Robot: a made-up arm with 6 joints. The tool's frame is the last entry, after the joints. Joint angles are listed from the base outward.
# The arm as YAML. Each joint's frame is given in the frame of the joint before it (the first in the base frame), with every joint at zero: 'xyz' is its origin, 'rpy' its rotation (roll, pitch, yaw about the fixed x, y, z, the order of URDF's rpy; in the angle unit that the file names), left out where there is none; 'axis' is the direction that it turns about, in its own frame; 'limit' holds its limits. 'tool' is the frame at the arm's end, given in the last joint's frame.
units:
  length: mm
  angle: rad
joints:
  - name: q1
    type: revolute
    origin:
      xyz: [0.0, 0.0, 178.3]
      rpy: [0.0, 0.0, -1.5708]
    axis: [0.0, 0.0, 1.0]
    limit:
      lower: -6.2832
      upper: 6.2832
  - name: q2
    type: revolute
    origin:
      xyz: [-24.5, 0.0, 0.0]
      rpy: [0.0, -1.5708, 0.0]
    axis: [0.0, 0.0, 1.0]
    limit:
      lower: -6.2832
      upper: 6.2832
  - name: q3
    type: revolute
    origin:
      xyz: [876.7, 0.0, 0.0]
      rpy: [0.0, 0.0, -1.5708]
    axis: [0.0, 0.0, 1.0]
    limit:
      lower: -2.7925
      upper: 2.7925
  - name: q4
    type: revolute
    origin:
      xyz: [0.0, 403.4, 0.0]
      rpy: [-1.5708, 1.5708, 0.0]
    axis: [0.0, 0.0, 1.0]
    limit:
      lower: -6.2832
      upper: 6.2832
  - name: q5
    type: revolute
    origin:
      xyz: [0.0, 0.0, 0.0]
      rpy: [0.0, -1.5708, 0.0]
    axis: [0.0, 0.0, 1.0]
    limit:
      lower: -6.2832
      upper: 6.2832
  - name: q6
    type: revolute
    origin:
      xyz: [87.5, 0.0, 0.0]
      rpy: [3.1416, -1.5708, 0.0]
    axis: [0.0, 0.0, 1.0]
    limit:
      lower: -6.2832
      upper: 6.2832
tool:
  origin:
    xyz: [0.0, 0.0, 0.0]
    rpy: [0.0, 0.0, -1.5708]
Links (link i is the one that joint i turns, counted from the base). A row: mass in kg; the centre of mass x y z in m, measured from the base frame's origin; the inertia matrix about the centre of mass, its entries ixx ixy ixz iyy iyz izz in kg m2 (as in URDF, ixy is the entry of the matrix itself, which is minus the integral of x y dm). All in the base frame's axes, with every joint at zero. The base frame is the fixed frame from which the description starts. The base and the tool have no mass.
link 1: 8.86; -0.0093 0.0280 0.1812; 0.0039 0 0 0.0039 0 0.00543
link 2: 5.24; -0.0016 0.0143 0.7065; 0.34 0 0 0.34 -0.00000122 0.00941
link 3: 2.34; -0.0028 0.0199 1.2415; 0.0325 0 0 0.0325 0 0.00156
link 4: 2.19; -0.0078 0.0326 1.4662; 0.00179 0 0 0.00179 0 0.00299
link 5: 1.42; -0.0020 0.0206 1.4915; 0.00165 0 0 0.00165 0 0.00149
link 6: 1.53; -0.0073 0.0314 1.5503; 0.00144 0 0 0.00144 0 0.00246
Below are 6 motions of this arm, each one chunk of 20 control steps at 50 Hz.
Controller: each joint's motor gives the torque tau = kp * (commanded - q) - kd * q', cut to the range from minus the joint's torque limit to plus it. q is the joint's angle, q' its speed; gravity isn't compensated. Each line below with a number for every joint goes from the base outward.
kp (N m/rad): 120 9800 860 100 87 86
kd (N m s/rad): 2 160 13 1 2 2.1
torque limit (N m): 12 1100 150 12 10 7.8
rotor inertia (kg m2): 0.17 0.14 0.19 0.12 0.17 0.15
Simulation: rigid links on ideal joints. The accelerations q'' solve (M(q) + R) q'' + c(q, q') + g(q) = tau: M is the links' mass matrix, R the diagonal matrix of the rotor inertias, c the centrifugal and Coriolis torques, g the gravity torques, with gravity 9.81 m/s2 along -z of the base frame. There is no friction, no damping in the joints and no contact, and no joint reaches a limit. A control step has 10 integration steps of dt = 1/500 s. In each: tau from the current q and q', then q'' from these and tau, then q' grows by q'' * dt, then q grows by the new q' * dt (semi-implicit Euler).
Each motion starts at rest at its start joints. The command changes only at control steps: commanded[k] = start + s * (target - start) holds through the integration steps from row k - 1 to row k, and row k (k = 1, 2, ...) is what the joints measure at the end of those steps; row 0 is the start. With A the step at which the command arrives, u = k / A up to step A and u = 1 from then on. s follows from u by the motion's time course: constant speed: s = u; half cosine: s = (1 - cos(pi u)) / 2; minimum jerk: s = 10 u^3 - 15 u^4 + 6 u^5; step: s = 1 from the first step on.
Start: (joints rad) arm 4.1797 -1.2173 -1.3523 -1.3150 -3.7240 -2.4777
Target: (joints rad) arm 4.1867 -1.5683 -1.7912 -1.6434 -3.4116 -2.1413
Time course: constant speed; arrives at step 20
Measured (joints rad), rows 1 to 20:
1: 4.1797 -1.2228 -1.3520 -1.3168 -3.7215 -2.4757
2: 4.1798 -1.2373 -1.3558 -1.3229 -3.7146 -2.4692
3: 4.1800 -1.2586 -1.3701 -1.3353 -3.7039 -2.4573
4: 4.1802 -1.2834 -1.3979 -1.3543 -3.6907 -2.4403
5: 4.1805 -1.3085 -1.4372 -1.3794 -3.6760 -2.4196
6: 4.1809 -1.3323 -1.4819 -1.4084 -3.6604 -2.3971
7: 4.1813 -1.3534 -1.5247 -1.4384 -3.6441 -2.3744
8: 4.1817 -1.3718 -1.5599 -1.4662 -3.6271 -2.3528
9: 4.1822 -1.3878 -1.5845 -1.4889 -3.6093 -2.3329
10: 4.1826 -1.4024 -1.5992 -1.5052 -3.5909 -2.3149
11: 4.1830 -1.4167 -1.6073 -1.5155 -3.5721 -2.2985
12: 4.1835 -1.4317 -1.6135 -1.5215 -3.5533 -2.2830
13: 4.1840 -1.4477 -1.6223 -1.5263 -3.5348 -2.2680
14: 4.1845 -1.4649 -1.6366 -1.5331 -3.5171 -2.2528
15: 4.1850 -1.4830 -1.6572 -1.5442 -3.5005 -2.2372
16: 4.1855 -1.5017 -1.6829 -1.5607 -3.4849 -2.2212
17: 4.1861 -1.5205 -1.7114 -1.5819 -3.4702 -2.2046
18: 4.1866 -1.5392 -1.7400 -1.6061 -3.4561 -2.1876
19: 4.1872 -1.5572 -1.7666 -1.6306 -3.4423 -2.1703
20: 4.1877 -1.5747 -1.7899 -1.6532 -3.4282 -2.1530

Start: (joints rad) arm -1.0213 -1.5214 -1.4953 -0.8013 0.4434 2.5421
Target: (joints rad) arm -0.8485 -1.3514 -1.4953 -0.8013 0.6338 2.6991
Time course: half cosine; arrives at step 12
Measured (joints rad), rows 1 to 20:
1: -1.0213 -1.5229 -1.4945 -0.8012 0.4435 2.5424
2: -1.0212 -1.5238 -1.4956 -0.8012 0.4433 2.5438
3: -1.0210 -1.5197 -1.5020 -0.8014 0.4430 2.5476
4: -1.0207 -1.5078 -1.5135 -0.8023 0.4438 2.5552
5: -1.0201 -1.4884 -1.5259 -0.8042 0.4480 2.5676
6: -1.0192 -1.4636 -1.5340 -0.8068 0.4582 2.5849
7: -1.0180 -1.4366 -1.5336 -0.8093 0.4764 2.6067
8: -1.0163 -1.4102 -1.5242 -0.8107 0.5036 2.6315
9: -1.0142 -1.3870 -1.5078 -0.8098 0.5389 2.6574
10: -1.0116 -1.3683 -1.4886 -0.8061 0.5797 2.6819
11: -1.0085 -1.3550 -1.4713 -0.7997 0.6219 2.7028
12: -1.0048 -1.3477 -1.4590 -0.7918 0.6606 2.7181
13: -1.0005 -1.3463 -1.4540 -0.7843 0.6907 2.7263
14: -0.9954 -1.3493 -1.4575 -0.7791 0.7081 2.7276
15: -0.9897 -1.3543 -1.4692 -0.7781 0.7104 2.7233
16: -0.9833 -1.3595 -1.4866 -0.7823 0.6978 2.7154
17: -0.9761 -1.3636 -1.5055 -0.7910 0.6734 2.7060
18: -0.9682 -1.3659 -1.5217 -0.8026 0.6421 2.6972
19: -0.9598 -1.3667 -1.5318 -0.8142 0.6099 2.6903
20: -0.9507 -1.3662 -1.5345 -0.8229 0.5823 2.6863

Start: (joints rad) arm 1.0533 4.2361 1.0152 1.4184 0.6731 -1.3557
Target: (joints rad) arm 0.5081 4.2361 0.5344 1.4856 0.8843 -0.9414
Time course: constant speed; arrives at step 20
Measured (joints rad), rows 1 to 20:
1: 1.0532 4.2353 1.0097 1.4178 0.6745 -1.3534
2: 1.0530 4.2341 0.9919 1.4168 0.6793 -1.3458
3: 1.0524 4.2329 0.9616 1.4171 0.6876 -1.3316
4: 1.0514 4.2315 0.9233 1.4206 0.6985 -1.3111
5: 1.0500 4.2294 0.8826 1.4285 0.7108 -1.2857
6: 1.0482 4.2265 0.8439 1.4406 0.7236 -1.2575
7: 1.0459 4.2234 0.8091 1.4551 0.7365 -1.2285
8: 1.0433 4.2210 0.7784 1.4695 0.7494 -1.2005
9: 1.0403 4.2196 0.7515 1.4812 0.7621 -1.1748
10: 1.0368 4.2195 0.7280 1.4885 0.7744 -1.1517
11: 1.0330 4.2205 0.7076 1.4905 0.7861 -1.1311
12: 1.0287 4.2220 0.6895 1.4878 0.7971 -1.1124
13: 1.0240 4.2239 0.6725 1.4821 0.8072 -1.0947
14: 1.0189 4.2257 0.6555 1.4755 0.8168 -1.0773
15: 1.0133 4.2273 0.6373 1.4702 0.8259 -1.0594
16: 1.0073 4.2284 0.6173 1.4679 0.8348 -1.0407
17: 1.0009 4.2289 0.5949 1.4695 0.8437 -1.0209
18: 0.9941 4.2289 0.5703 1.4749 0.8528 -1.0001
19: 0.9869 4.2284 0.5439 1.4834 0.8622 -0.9786
20: 0.9793 4.2275 0.5162 1.4934 0.8720 -0.9567

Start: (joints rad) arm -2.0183 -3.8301 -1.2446 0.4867 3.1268 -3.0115
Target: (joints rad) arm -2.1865 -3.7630 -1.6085 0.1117 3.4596 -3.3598
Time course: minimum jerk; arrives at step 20
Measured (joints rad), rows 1 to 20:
1: -2.0183 -3.8288 -1.2422 0.4867 3.1264 -3.0116
2: -2.0184 -3.8260 -1.2363 0.4862 3.1251 -3.0121
3: -2.0185 -3.8222 -1.2300 0.4841 3.1229 -3.0140
4: -2.0187 -3.8180 -1.2274 0.4785 3.1205 -3.0183
5: -2.0190 -3.8135 -1.2323 0.4673 3.1195 -3.0266
6: -2.0195 -3.8087 -1.2470 0.4489 3.1221 -3.0398
7: -2.0203 -3.8039 -1.2718 0.4224 3.1306 -3.0590
8: -2.0214 -3.7993 -1.3052 0.3882 3.1470 -3.0840
9: -2.0230 -3.7947 -1.3447 0.3481 3.1724 -3.1145
10: -2.0252 -3.7902 -1.3874 0.3044 3.2067 -3.1492
11: -2.0282 -3.7854 -1.4304 0.2602 3.2484 -3.1865
12: -2.0321 -3.7803 -1.4711 0.2184 3.2950 -3.2246
13: -2.0370 -3.7749 -1.5074 0.1813 3.3429 -3.2616
14: -2.0430 -3.7695 -1.5380 0.1506 3.3884 -3.2955
15: -2.0499 -3.7645 -1.5622 0.1270 3.4279 -3.3250
16: -2.0579 -3.7604 -1.5797 0.1107 3.4586 -3.3487
17: -2.0668 -3.7574 -1.5909 0.1011 3.4789 -3.3662
18: -2.0766 -3.7557 -1.5965 0.0975 3.4884 -3.3770
19: -2.0873 -3.7552 -1.5975 0.0987 3.4882 -3.3816
20: -2.0987 -3.7554 -1.5951 0.1032 3.4802 -3.3809

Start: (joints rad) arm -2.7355 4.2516 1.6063 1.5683 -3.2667 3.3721
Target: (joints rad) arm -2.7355 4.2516 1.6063 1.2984 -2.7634 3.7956
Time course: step
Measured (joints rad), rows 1 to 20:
1: -2.7357 4.2496 1.6059 1.5479 -3.2549 3.3830
2: -2.7364 4.2456 1.6039 1.4903 -3.2215 3.4137
3: -2.7374 4.2418 1.6002 1.3972 -3.1665 3.4642
4: -2.7387 4.2395 1.5958 1.2900 -3.0896 3.5350
5: -2.7404 4.2389 1.5918 1.2010 -2.9908 3.6263
6: -2.7422 4.2394 1.5890 1.1476 -2.8755 3.7282
7: -2.7439 4.2405 1.5874 1.1302 -2.7643 3.8196
8: -2.7453 4.2417 1.5866 1.1478 -2.6728 3.8917
9: -2.7465 4.2425 1.5866 1.1983 -2.6036 3.9442
10: -2.7474 4.2429 1.5877 1.2668 -2.5571 3.9769
11: -2.7478 4.2429 1.5900 1.3319 -2.5336 3.9892
12: -2.7476 4.2429 1.5934 1.3761 -2.5334 3.9810
13: -2.7467 4.2429 1.5971 1.3905 -2.5570 3.9519
14: -2.7452 4.2430 1.5998 1.3758 -2.6043 3.9030
15: -2.7432 4.2431 1.6008 1.3405 -2.6699 3.8448
16: -2.7410 4.2430 1.5999 1.2976 -2.7398 3.7911
17: -2.7390 4.2426 1.5974 1.2605 -2.8011 3.7515
18: -2.7373 4.2420 1.5945 1.2389 -2.8447 3.7306
19: -2.7361 4.2415 1.5920 1.2367 -2.8675 3.7279
20: -2.7354 4.2413 1.5906 1.2516 -2.8694 3.7395

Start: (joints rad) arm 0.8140 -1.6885 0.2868 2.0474 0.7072 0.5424
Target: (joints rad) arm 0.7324 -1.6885 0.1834 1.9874 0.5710 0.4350
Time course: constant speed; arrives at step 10
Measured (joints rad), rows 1 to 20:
1: 0.8140 -1.6896 0.2839 2.0461 0.7056 0.5413
2: 0.8138 -1.6915 0.2728 2.0423 0.7007 0.5375
3: 0.8136 -1.6936 0.2540 2.0362 0.6920 0.5303
4: 0.8132 -1.6962 0.2317 2.0290 0.6798 0.5196
5: 0.8127 -1.6994 0.2092 2.0220 0.6651 0.5061
6: 0.8119 -1.7024 0.1881 2.0161 0.6491 0.4908
7: 0.8110 -1.7048 0.1695 2.0117 0.6328 0.4750
8: 0.8099 -1.7063 0.1542 2.0083 0.6171 0.4597
9: 0.8085 -1.7068 0.1424 2.0051 0.6022 0.4457
10: 0.8069 -1.7063 0.1340 2.0012 0.5880 0.4332
11: 0.8051 -1.7057 0.1314 1.9969 0.5759 0.4236
12: 0.8030 -1.7051 0.1343 1.9932 0.5673 0.4179
13: 0.8008 -1.7040 0.1399 1.9908 0.5628 0.4164
14: 0.7984 -1.7024 0.1463 1.9898 0.5620 0.4185
15: 0.7958 -1.7006 0.1527 1.9899 0.5641 0.4229
16: 0.7930 -1.6990 0.1584 1.9907 0.5678 0.4284
17: 0.7900 -1.6977 0.1627 1.9916 0.5719 0.4336
18: 0.7869 -1.6970 0.1651 1.9922 0.5757 0.4376
19: 0.7835 -1.6969 0.1655 1.9923 0.5784 0.4400
20: 0.7799 -1.6973 0.1639 1.9921 0.5800 0.4406

